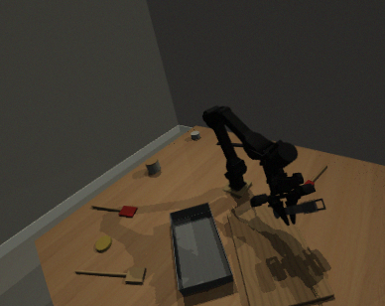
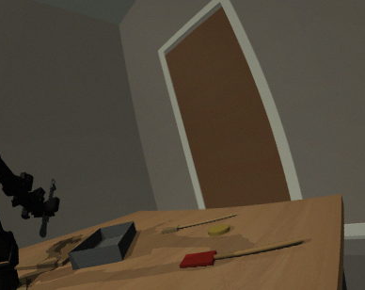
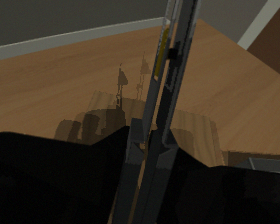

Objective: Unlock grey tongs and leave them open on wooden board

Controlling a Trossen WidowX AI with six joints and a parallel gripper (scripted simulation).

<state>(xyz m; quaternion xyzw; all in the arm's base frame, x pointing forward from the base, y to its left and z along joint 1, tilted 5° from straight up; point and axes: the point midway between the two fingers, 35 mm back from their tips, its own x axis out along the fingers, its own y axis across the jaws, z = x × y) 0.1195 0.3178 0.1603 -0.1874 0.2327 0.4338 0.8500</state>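
Right now my gripper tip is 15 cm above the wooden board, 4 cm to the left of it and 2 cm short of it. The rest, counted from my gripper tip: roasting tin: 24 cm to the right, 19 cm ahead, 13 cm below; green tool: 47 cm behind, 32 cm to the right, 15 cm below; red spatula: 68 cm to the right, 36 cm ahead, 15 cm below.
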